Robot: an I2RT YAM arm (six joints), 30 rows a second.
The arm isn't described. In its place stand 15 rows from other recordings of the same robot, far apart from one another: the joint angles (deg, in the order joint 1, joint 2, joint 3, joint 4, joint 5, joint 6), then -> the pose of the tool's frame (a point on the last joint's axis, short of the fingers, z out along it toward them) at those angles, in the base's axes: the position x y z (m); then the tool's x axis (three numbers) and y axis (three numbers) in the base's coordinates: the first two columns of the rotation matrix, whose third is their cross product.
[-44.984 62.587 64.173 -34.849 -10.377 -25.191] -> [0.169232 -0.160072 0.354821 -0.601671 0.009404 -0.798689 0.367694 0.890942 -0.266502]
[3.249 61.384 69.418 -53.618 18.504 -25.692] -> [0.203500 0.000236 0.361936 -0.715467 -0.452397 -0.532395 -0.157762 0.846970 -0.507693]
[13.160 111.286 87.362 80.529 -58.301 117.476] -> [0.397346 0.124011 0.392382 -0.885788 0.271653 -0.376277 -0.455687 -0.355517 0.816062]
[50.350 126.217 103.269 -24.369 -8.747 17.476] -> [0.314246 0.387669 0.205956 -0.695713 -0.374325 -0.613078 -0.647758 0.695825 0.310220]
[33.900 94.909 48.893 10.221 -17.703 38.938] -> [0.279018 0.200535 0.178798 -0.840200 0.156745 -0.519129 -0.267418 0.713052 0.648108]
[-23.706 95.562 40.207 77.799 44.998 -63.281] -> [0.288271 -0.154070 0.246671 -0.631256 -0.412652 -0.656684 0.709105 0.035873 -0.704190]
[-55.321 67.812 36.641 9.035 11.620 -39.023] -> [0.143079 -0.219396 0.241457 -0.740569 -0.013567 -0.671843 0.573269 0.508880 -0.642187]
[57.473 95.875 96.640 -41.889 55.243 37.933] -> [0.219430 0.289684 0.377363 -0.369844 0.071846 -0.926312 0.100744 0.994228 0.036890]
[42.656 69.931 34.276 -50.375 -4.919 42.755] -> [0.123716 0.118137 0.158207 -0.999972 -0.001648 0.007235 -0.000843 0.993952 0.109811]
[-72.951 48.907 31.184 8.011 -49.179 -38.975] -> [0.082633 -0.177567 0.278625 -0.293992 -0.443710 -0.846575 0.284739 0.804844 -0.520720]
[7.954 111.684 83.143 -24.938 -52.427 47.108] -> [0.410466 0.085841 0.217556 -0.945772 0.318936 0.061603 0.207739 0.448079 0.869523]
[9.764 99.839 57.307 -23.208 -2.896 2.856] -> [0.326123 0.057946 0.152333 -0.906827 -0.105556 -0.408073 -0.144828 0.987221 0.066477]
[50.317 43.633 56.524 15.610 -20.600 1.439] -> [0.085297 0.122419 0.460029 0.281550 0.376146 -0.882748 -0.925181 0.350417 -0.145768]
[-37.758 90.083 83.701 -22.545 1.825 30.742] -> [0.289017 -0.225279 0.356892 -0.004563 0.649766 -0.760121 0.740434 0.513094 0.434158]
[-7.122 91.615 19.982 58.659 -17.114 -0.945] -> [0.266089 -0.022689 0.139532 -0.220008 0.011604 -0.975429 -0.169708 0.984226 0.049987]
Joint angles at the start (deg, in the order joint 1, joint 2, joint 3, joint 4, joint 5, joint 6):
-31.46 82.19 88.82 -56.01 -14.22 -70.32
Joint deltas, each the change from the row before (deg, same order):
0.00 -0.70 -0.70 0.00 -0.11 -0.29
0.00 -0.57 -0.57 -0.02 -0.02 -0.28
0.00 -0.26 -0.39 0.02 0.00 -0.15
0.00 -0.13 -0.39 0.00 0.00 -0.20
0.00 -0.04 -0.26 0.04 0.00 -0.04
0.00 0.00 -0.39 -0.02 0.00 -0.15
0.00 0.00 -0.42 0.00 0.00 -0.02
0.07 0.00 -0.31 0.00 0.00 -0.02
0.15 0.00 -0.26 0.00 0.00 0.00
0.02 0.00 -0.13 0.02 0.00 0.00
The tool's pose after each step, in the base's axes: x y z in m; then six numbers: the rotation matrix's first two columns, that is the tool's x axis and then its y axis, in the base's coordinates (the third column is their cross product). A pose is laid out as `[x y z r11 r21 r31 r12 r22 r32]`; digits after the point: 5 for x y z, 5 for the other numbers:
[0.25026 -0.14279 0.38013 -0.56229 -0.72740 -0.39336 -0.48850 0.67598 -0.55174]
[0.24803 -0.14141 0.37971 -0.55979 -0.73066 -0.39086 -0.49148 0.67253 -0.55330]
[0.24705 -0.14081 0.37884 -0.55914 -0.73203 -0.38923 -0.49385 0.67117 -0.55285]
[0.24657 -0.14052 0.37735 -0.55891 -0.73345 -0.38688 -0.49794 0.66992 -0.55069]
[0.24647 -0.14046 0.37619 -0.55960 -0.73328 -0.38620 -0.49980 0.67031 -0.54853]
[0.24645 -0.14045 0.37408 -0.56063 -0.73360 -0.38409 -0.50460 0.67043 -0.54397]
[0.24645 -0.14044 0.37182 -0.56286 -0.73237 -0.38319 -0.50818 0.67225 -0.53836]
[0.24661 -0.14013 0.37016 -0.56355 -0.73221 -0.38247 -0.51168 0.67288 -0.53425]
[0.24695 -0.13948 0.36877 -0.56311 -0.73278 -0.38201 -0.51550 0.67279 -0.53067]
[0.24702 -0.13940 0.36810 -0.56349 -0.73260 -0.38182 -0.51661 0.67314 -0.52915]

